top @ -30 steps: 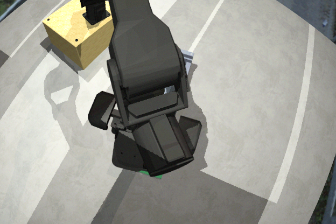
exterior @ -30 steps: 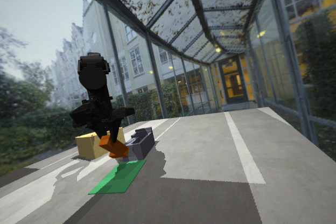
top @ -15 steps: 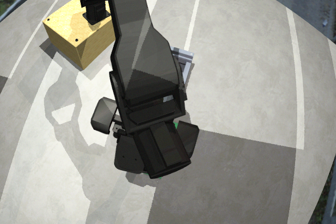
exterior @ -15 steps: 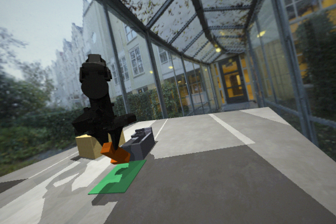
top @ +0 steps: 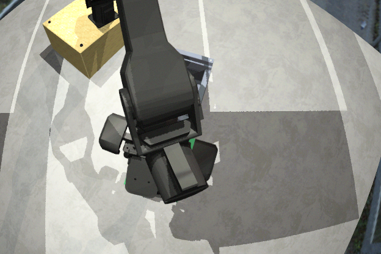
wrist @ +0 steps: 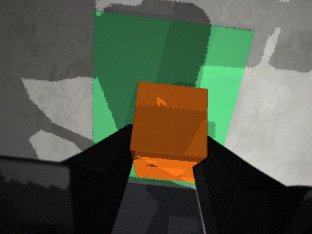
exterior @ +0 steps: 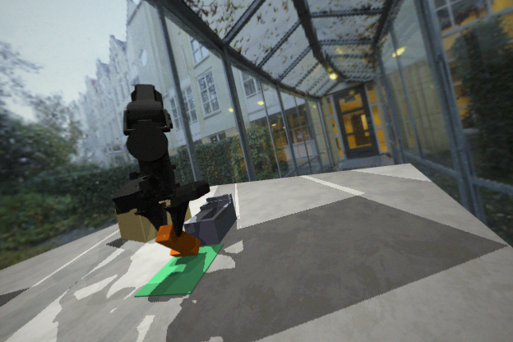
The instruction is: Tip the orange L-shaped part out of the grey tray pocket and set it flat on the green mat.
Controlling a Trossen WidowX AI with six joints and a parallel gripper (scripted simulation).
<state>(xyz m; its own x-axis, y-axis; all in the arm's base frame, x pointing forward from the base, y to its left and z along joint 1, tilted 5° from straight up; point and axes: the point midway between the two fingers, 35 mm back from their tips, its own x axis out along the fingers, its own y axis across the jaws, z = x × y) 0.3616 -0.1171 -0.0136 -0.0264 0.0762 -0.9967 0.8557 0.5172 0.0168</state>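
My gripper tip is now 3 cm past the orange L-shaped part, 2 cm to the right of it and 3 cm above it. Also, from my gripper tip: green mat 1 cm behind, 2 cm to the left, 9 cm below.
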